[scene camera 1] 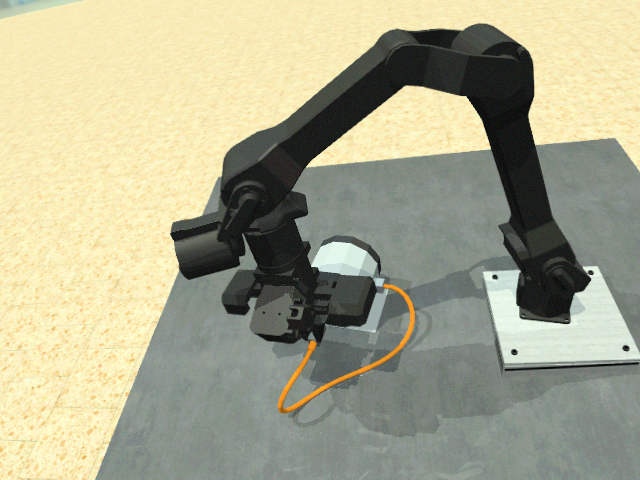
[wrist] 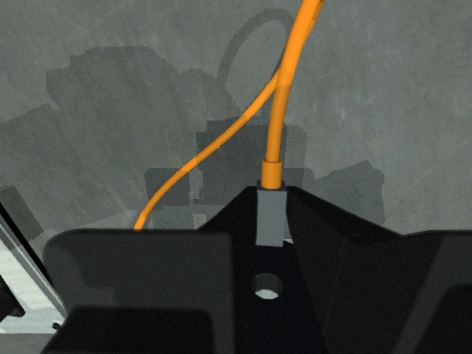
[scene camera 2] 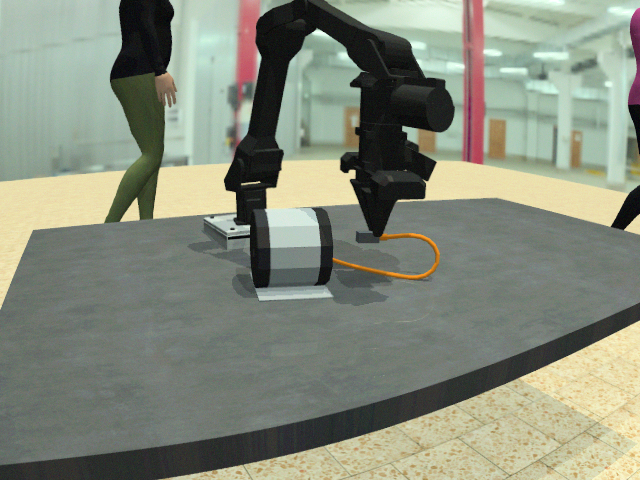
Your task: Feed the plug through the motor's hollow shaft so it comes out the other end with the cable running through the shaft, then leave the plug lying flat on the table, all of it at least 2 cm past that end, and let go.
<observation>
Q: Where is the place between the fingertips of my gripper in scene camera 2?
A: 375, 234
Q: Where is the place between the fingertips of my gripper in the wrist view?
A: At 270, 195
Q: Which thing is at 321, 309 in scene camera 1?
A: My gripper.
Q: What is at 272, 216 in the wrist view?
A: A grey plug.
</observation>
